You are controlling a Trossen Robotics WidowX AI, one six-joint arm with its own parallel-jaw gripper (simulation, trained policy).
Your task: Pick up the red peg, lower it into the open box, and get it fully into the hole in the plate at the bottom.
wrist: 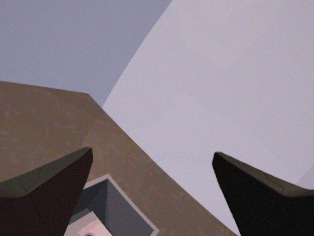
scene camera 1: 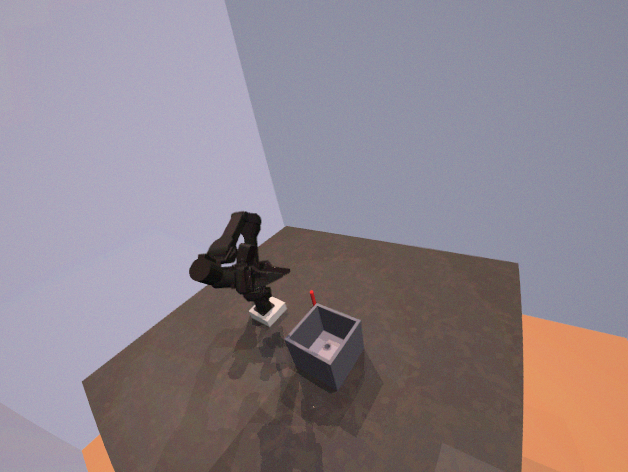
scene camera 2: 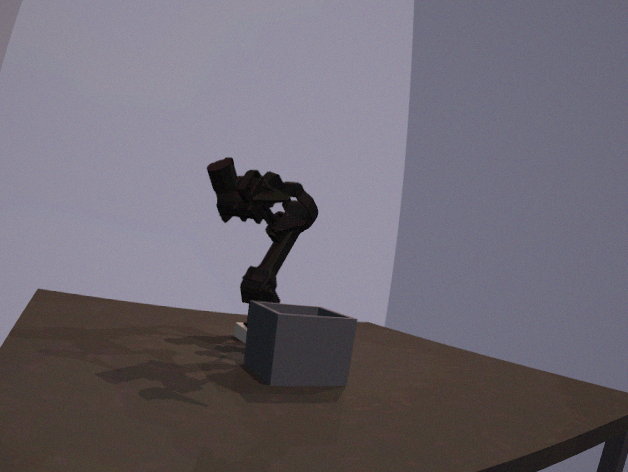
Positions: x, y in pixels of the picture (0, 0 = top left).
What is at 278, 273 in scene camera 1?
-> My gripper.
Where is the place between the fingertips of my gripper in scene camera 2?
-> At 297, 211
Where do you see a grey box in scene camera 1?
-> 333, 372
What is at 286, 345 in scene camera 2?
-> A grey box.
